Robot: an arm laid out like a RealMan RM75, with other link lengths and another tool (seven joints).
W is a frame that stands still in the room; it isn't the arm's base.
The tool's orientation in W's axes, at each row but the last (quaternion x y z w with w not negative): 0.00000, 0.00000, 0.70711, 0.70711; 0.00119, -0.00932, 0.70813, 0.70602; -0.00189, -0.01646, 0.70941, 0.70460; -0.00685, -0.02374, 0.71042, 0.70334; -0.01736, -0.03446, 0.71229, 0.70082; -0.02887, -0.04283, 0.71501, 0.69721; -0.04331, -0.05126, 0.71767, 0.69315; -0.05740, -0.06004, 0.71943, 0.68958; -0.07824, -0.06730, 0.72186, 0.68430; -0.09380, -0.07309, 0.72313, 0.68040; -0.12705, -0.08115, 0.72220, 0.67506; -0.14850, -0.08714, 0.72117, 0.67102
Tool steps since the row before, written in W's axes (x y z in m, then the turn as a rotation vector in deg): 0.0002, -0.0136, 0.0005, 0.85, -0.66, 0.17; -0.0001, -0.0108, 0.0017, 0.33, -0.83, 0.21; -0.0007, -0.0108, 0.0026, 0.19, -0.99, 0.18; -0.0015, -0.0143, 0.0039, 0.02, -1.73, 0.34; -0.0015, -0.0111, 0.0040, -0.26, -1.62, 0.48; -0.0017, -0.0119, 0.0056, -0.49, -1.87, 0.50; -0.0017, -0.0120, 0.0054, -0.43, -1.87, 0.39; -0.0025, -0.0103, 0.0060, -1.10, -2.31, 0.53; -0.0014, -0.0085, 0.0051, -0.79, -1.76, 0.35; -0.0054, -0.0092, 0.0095, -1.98, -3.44, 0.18; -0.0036, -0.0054, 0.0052, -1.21, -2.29, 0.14; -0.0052, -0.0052, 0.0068, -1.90, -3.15, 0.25
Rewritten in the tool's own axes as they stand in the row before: -0.0136, -0.0002, 0.0005, -0.66, -0.85, 0.17; -0.0108, 0.0001, 0.0019, -0.83, -0.33, 0.22; -0.0107, 0.0007, 0.0028, -0.99, -0.19, 0.20; -0.0142, 0.0015, 0.0043, -1.72, -0.02, 0.38; -0.0110, 0.0014, 0.0044, -1.60, 0.25, 0.54; -0.0117, 0.0014, 0.0060, -1.85, 0.48, 0.59; -0.0119, 0.0014, 0.0057, -1.85, 0.44, 0.47; -0.0102, 0.0019, 0.0064, -2.26, 1.09, 0.72; -0.0085, 0.0008, 0.0052, -1.72, 0.80, 0.49; -0.0092, 0.0036, 0.0103, -3.33, 2.10, 0.56; -0.0056, 0.0023, 0.0057, -2.22, 1.29, 0.36; -0.0055, 0.0031, 0.0077, -3.05, 1.97, 0.63
